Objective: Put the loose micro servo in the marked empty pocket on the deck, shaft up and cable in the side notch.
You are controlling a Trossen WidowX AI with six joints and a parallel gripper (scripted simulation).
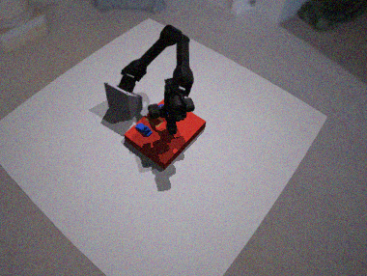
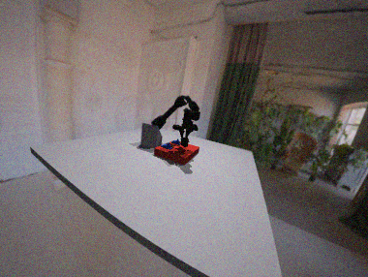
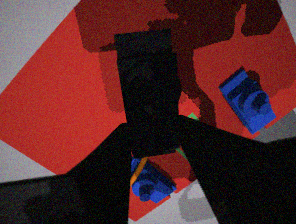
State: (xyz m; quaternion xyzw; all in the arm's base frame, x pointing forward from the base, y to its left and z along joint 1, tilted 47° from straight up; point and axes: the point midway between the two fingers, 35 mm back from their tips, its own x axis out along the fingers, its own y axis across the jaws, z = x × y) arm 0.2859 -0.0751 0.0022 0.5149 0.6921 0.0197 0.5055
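Now: the red deck 100 mm below my gripper tip and 10 mm ahead of it.
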